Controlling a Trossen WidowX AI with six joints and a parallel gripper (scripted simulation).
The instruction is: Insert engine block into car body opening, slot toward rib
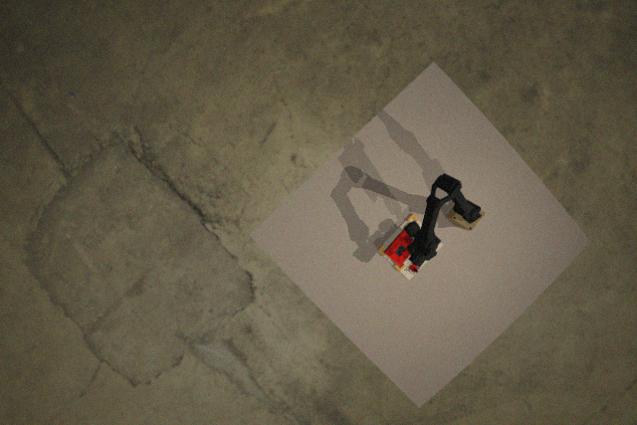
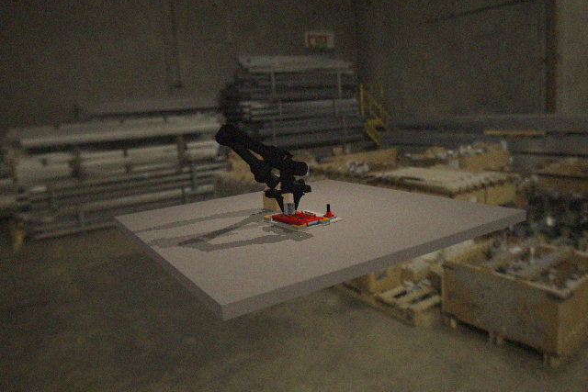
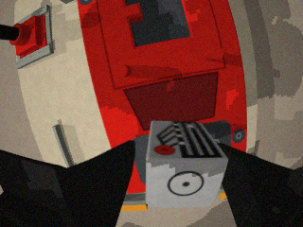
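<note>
Now: the cream base plate 50 mm ahead of my gripper tip, 30 mm to the left of it and 20 mm below it. The rest, counted from my gripper tip: grey engine block (10 mm to the right, 10 mm above).
</note>
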